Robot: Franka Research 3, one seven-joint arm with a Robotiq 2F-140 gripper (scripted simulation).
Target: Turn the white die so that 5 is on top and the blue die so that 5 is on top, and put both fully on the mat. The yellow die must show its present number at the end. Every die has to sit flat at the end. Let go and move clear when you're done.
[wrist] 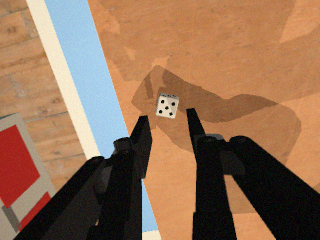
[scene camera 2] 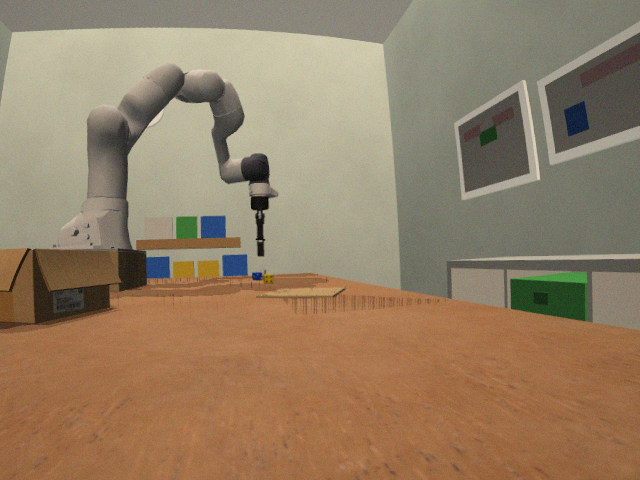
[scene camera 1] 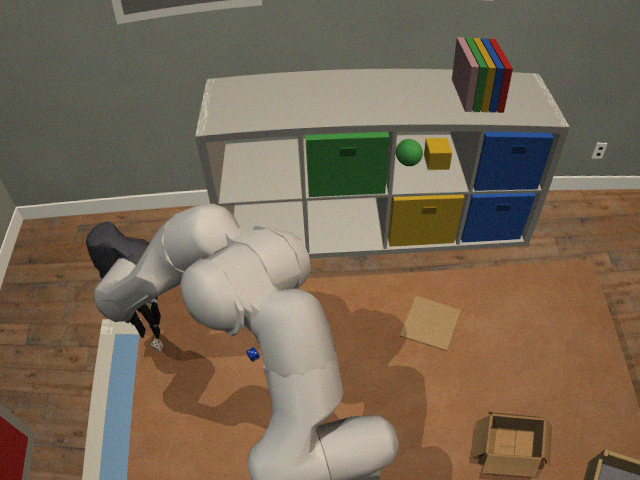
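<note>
A tan mat can be seen in the pictures, together with the gripper.
</note>
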